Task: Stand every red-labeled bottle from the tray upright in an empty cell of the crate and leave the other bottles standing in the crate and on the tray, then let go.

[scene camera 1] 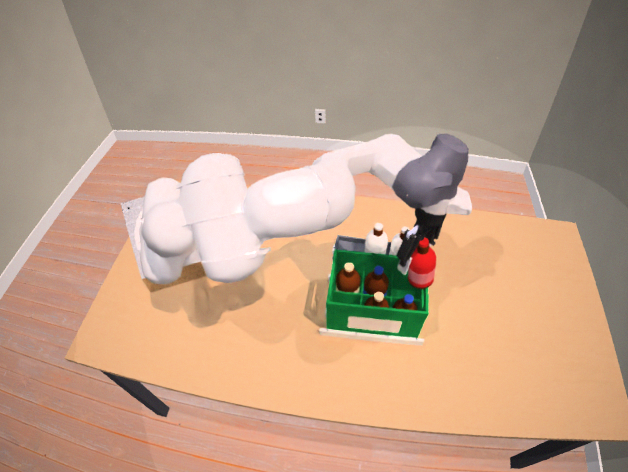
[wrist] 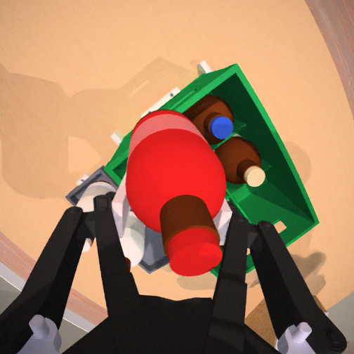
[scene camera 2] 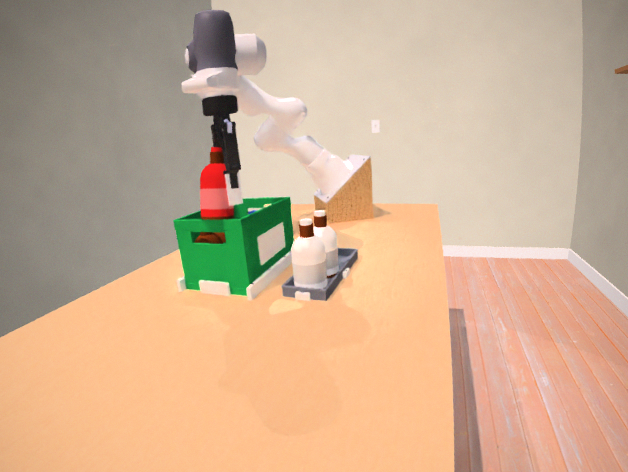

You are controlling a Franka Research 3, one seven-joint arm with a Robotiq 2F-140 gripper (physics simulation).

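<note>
My gripper [scene camera 1: 417,257] [scene camera 2: 223,190] [wrist: 169,186] is shut on a red-labeled bottle [scene camera 1: 422,264] [scene camera 2: 215,192] [wrist: 172,170] with a red cap. The bottle is near upright, leaning slightly between the fingers in the wrist view. It is over the back right corner cell of the green crate [scene camera 1: 336,315] [scene camera 2: 218,263] [wrist: 220,77] in scene camera 1, with its lower edge near rim height; how far it reaches inside is hidden. Brown bottles with cream caps [scene camera 1: 348,280] [wrist: 254,176] and blue caps [scene camera 1: 376,282] [wrist: 221,127] stand in the crate.
Two white-labeled bottles [scene camera 1: 376,242] [scene camera 2: 309,263] [wrist: 132,242] stand on the grey tray [scene camera 1: 347,245] [scene camera 2: 289,290], close beside the crate and behind it in scene camera 1. White strips line the foot of the crate. The arm's base is at the table's left.
</note>
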